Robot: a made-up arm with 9 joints. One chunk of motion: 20 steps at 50 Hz.
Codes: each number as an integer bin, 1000 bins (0 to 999) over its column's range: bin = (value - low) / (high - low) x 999, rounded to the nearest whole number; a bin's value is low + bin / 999 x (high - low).
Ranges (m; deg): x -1.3..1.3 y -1.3..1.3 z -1.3..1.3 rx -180..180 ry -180..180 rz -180..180
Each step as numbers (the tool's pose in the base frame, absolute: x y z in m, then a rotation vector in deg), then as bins.
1 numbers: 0.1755 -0.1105 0.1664 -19.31 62.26 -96.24
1 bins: 567 457 563 446 672 232
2 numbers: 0.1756 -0.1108 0.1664 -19.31 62.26 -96.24
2 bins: 567 457 563 446 672 232
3 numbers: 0.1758 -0.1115 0.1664 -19.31 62.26 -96.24
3 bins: 567 457 563 446 672 232
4 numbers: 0.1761 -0.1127 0.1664 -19.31 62.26 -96.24
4 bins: 567 456 563 446 672 232
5 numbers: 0.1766 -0.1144 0.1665 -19.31 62.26 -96.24
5 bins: 567 456 563 446 672 232
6 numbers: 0.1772 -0.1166 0.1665 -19.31 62.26 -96.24
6 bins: 568 455 563 446 672 232
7 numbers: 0.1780 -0.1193 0.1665 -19.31 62.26 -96.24
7 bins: 568 454 563 446 672 232
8 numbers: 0.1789 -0.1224 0.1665 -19.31 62.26 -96.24
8 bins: 568 452 563 446 672 232
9 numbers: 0.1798 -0.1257 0.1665 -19.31 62.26 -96.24
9 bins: 569 451 563 446 672 232
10 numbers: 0.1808 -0.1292 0.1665 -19.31 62.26 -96.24
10 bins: 569 450 563 446 672 232
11 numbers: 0.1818 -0.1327 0.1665 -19.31 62.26 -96.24
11 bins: 569 449 563 446 672 232
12 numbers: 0.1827 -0.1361 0.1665 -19.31 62.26 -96.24
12 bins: 570 447 563 446 672 232
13 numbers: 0.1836 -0.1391 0.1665 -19.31 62.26 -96.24
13 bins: 570 446 563 446 672 232
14 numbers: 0.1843 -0.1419 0.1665 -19.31 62.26 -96.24
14 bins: 570 445 563 446 672 232
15 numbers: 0.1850 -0.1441 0.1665 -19.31 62.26 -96.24
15 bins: 571 444 563 446 672 232
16 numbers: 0.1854 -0.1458 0.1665 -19.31 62.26 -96.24
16 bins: 571 443 563 446 672 232
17 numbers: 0.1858 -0.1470 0.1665 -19.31 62.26 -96.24
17 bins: 571 443 563 446 672 232
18 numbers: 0.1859 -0.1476 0.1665 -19.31 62.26 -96.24
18 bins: 571 443 563 446 672 232
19 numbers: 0.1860 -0.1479 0.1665 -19.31 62.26 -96.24
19 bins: 571 443 563 446 672 232
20 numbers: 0.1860 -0.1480 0.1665 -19.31 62.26 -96.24
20 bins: 571 443 563 446 672 232
